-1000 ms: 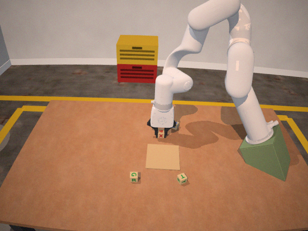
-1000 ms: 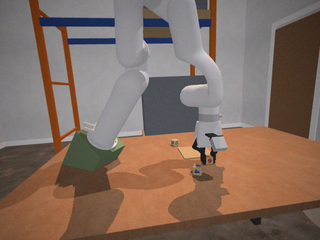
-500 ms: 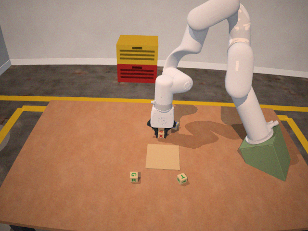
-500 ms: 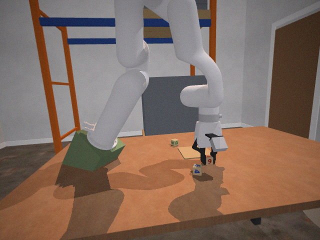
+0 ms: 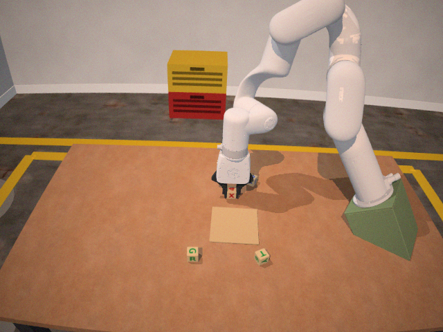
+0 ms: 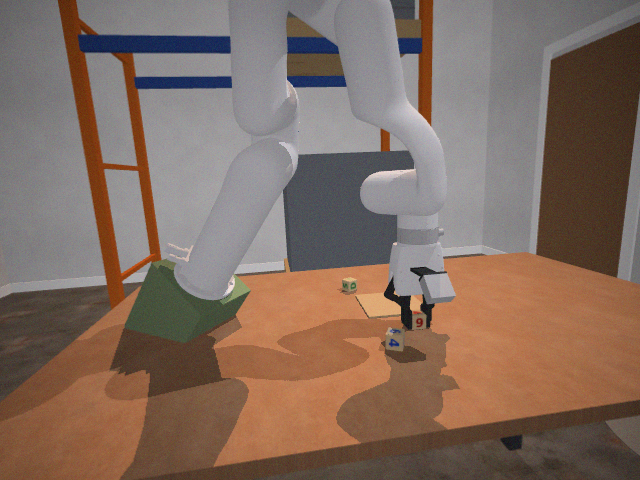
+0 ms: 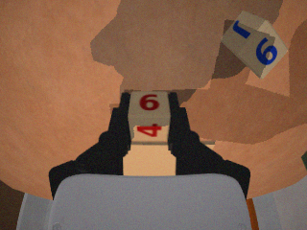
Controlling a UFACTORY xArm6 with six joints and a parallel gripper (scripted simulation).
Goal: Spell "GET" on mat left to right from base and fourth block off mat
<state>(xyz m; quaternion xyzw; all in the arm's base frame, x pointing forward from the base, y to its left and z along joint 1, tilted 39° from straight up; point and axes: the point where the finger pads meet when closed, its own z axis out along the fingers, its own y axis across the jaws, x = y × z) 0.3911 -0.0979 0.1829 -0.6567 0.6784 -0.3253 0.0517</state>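
Right now the red-lettered block is 10 mm below my hand. Also, from my hand: tan mat (130 mm to the left, 20 mm below, 10 mm ahead); then e block (80 mm behind, 60 mm to the right, 10 mm below); then t block (260 mm to the left, 40 mm behind, 10 mm below).
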